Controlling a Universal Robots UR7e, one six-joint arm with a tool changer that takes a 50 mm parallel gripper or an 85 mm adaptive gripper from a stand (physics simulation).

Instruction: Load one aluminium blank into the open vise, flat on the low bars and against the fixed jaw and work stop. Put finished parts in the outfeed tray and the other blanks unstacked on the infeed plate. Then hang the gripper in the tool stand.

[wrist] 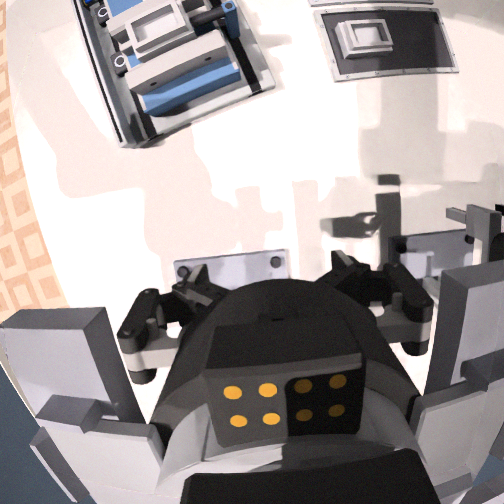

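The adaptive gripper [272, 272] fills the lower half of the wrist view, seen from its coupling face with yellow contact dots [285, 400]. Its dark fingers are spread wide apart and hold nothing. Grey tool stand brackets flank it on the left [75, 360] and right [465, 340]. The blue vise [175, 65] lies at the top left, with a light grey piece with a rectangular recess [152, 27] between its jaws. The dark outfeed tray [387, 42] at the top right holds one pocketed grey part [364, 37]. A grey plate with screws [235, 267] shows just beyond the fingers, mostly hidden.
More grey stand structure with a post [390, 215] and a bracket [477, 227] stands at the right. An orange patterned floor [20, 225] runs past the table's left edge.
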